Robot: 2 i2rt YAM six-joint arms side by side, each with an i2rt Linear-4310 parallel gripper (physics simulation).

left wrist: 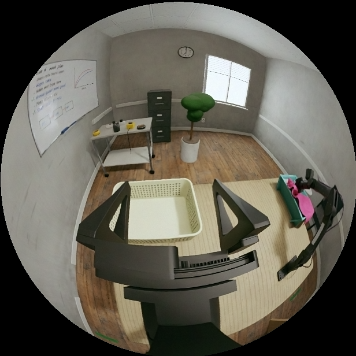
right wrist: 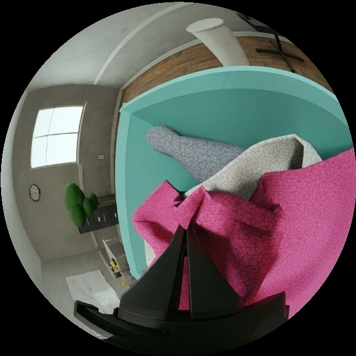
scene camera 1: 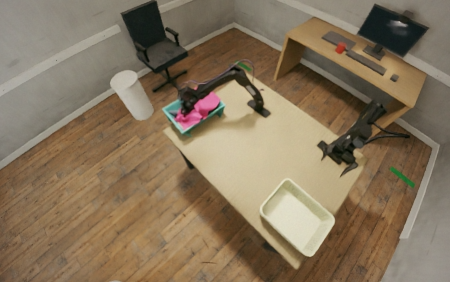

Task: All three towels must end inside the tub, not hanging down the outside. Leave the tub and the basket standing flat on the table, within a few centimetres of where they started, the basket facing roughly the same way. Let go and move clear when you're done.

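Note:
The teal tub [scene camera 1: 187, 132] [left wrist: 287, 197] [right wrist: 210, 110] stands upright on the table at the picture's left end. A pink towel [scene camera 1: 206, 106] [left wrist: 304, 206] [right wrist: 315, 210] lies bunched in it, covering much of its opening; its edge hides part of the long rim. A grey-blue towel [right wrist: 202, 154] and a whitish towel [right wrist: 250, 167] lie inside, partly under the pink one. My right gripper [scene camera 1: 185, 111] [right wrist: 185, 224] is low over the tub, shut on a pinch of the pink towel. My left gripper [scene camera 1: 332, 167] [left wrist: 171, 183] is open and empty, away from the tub.
A cream basket [scene camera 1: 297, 218] [left wrist: 160, 220] stands flat and empty at the table's near right end, in front of my left gripper. The table [scene camera 1: 240, 160] spans between tub and basket. A white bin [scene camera 1: 134, 95] and an office chair [scene camera 1: 162, 52] stand on the floor beyond the tub.

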